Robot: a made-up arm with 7 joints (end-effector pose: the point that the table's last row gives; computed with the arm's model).
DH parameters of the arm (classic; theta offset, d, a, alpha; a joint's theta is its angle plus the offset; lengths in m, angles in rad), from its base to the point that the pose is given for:
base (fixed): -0.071 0 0 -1.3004
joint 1: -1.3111 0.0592 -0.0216 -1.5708
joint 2: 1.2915 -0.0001 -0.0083 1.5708
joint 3: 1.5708 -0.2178 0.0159 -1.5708
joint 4: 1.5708 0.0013 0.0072 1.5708
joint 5: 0 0.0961 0 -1.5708
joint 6: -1.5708 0 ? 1.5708
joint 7: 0 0 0 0
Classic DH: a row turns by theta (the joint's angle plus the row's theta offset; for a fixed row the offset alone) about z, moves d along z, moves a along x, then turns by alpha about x.
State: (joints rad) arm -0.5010 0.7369 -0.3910 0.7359 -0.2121 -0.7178 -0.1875
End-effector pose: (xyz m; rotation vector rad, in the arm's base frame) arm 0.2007 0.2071 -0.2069 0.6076 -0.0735 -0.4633
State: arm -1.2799 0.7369 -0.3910 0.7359 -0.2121 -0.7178 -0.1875
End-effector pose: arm 0.3245 0.1435 -0.0095 0.6981 -0.8647 -0.4117
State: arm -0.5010 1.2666 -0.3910 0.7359 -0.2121 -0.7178 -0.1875
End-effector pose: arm 0.1869 0.3060 -0.0920 1.1236 0.0172 -0.3412
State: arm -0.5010 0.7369 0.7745 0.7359 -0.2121 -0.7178 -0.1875
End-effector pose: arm 0.1608 0.3127 -0.1274 0.4325 -0.5642 0.5999
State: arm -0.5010 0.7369 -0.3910 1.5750 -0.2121 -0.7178 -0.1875
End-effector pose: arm 0.1345 0.2807 -0.2453 0.7118 0.6767 -0.0585
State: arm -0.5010 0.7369 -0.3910 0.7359 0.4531 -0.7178 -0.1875
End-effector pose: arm 0.1939 0.1968 -0.2208 1.1379 0.0385 -0.8508
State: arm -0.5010 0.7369 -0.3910 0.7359 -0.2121 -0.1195 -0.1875
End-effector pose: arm 0.1984 0.2224 -0.2272 0.6134 0.5081 -0.2722
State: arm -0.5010 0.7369 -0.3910 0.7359 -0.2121 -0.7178 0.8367
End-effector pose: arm 0.2007 0.2071 -0.2069 0.4950 -0.3628 0.5291
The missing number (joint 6, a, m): 0.0433
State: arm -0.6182 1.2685 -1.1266 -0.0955 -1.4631 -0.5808 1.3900
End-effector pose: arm 0.1771 0.2034 -0.1351 -0.0520 0.3039 0.9429
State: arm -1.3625 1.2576 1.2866 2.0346 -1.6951 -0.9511 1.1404
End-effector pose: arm 0.2018 0.3236 -0.0566 2.0415 -0.2595 -1.6032
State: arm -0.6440 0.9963 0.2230 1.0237 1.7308 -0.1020 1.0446
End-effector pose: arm 0.1971 0.3338 -0.1258 2.4843 -0.3646 0.4500
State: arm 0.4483 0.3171 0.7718 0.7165 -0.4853 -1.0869 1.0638
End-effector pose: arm -0.1163 0.2503 -0.2122 0.4971 -0.3320 2.0735
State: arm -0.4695 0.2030 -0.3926 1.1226 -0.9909 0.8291 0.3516
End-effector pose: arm 0.1149 0.0838 -0.3320 -0.2009 1.8351 0.2150
